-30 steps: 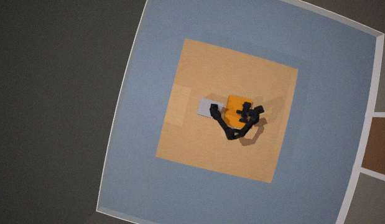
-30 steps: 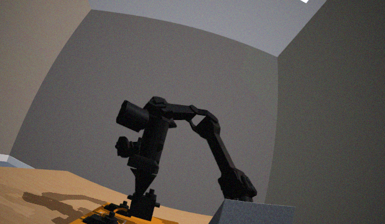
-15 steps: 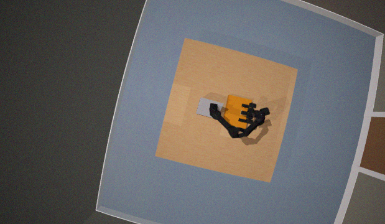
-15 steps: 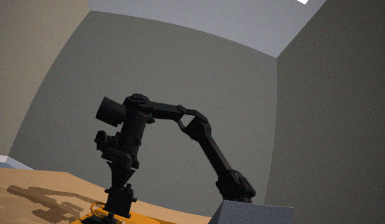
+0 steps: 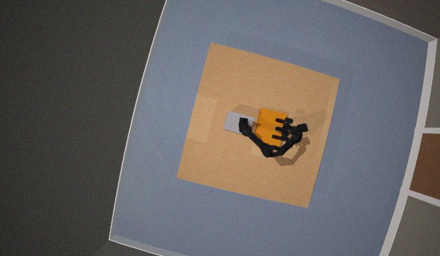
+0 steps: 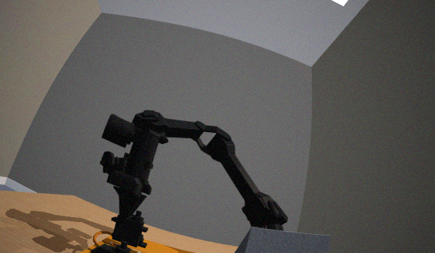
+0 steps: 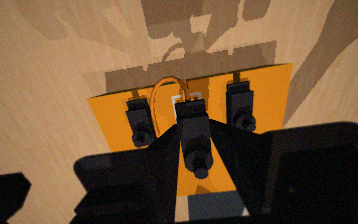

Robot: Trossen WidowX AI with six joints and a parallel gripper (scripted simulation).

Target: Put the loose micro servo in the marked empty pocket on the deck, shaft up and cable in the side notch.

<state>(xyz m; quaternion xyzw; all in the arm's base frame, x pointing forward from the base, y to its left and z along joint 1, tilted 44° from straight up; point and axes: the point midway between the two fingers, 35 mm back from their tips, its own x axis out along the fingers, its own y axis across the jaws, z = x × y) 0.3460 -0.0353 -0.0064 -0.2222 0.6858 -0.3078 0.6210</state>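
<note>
The orange deck is 120 mm behind my gripper tip, 10 mm to the left of it and 90 mm below it.
</note>
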